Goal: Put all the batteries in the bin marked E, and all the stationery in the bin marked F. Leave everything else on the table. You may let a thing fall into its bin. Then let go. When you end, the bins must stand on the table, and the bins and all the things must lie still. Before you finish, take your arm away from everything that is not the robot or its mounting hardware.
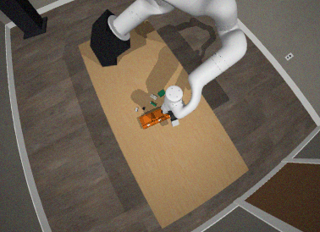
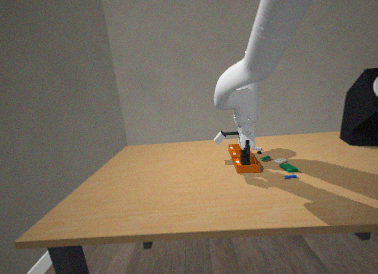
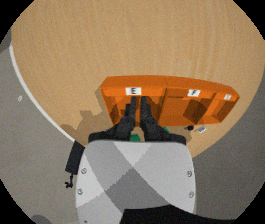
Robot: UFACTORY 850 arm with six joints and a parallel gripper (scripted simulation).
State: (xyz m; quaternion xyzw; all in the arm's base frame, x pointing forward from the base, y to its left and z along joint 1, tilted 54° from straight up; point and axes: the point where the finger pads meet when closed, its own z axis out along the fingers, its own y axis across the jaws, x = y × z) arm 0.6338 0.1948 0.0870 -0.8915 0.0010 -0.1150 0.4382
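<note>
The green block is 16 cm behind my hand and 3 cm below it. Round my hand: green battery: 9 cm behind, 8 cm to the right, 3 cm below; orange bin tray: 1 cm ahead, 8 cm to the right, 2 cm below; white piece: 14 cm behind, 7 cm to the right, 3 cm below.
</note>
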